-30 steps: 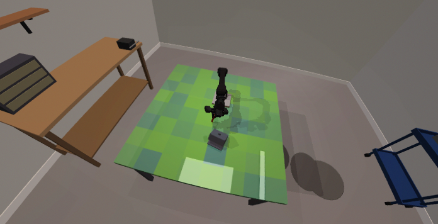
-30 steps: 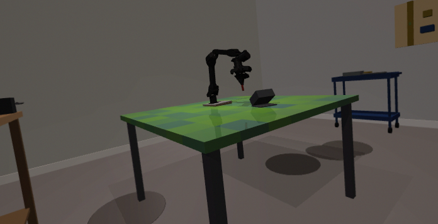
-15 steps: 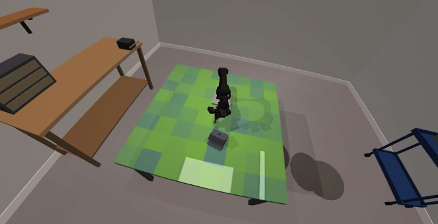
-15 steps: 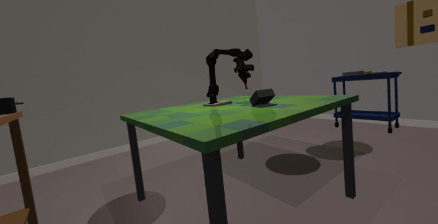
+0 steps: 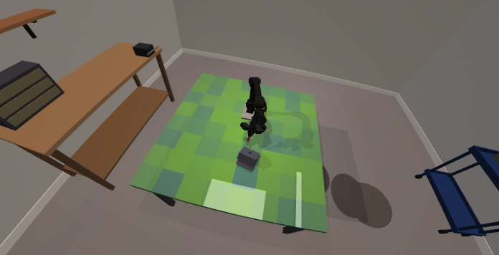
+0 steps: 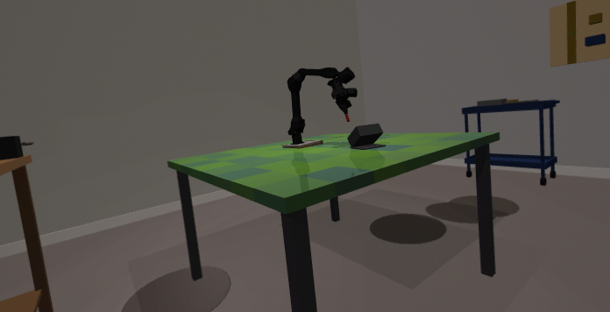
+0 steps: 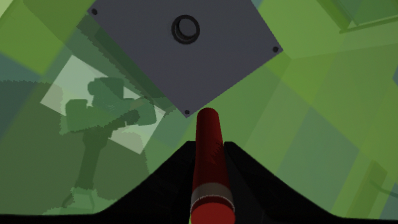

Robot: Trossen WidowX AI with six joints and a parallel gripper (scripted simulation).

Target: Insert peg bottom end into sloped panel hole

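The dark grey sloped panel is 9 cm ahead of my gripper tip, 3 cm to the left of it and 11 cm below it. From my gripper tip the other things lie so: dark red round peg (1 cm behind, 1 cm above).
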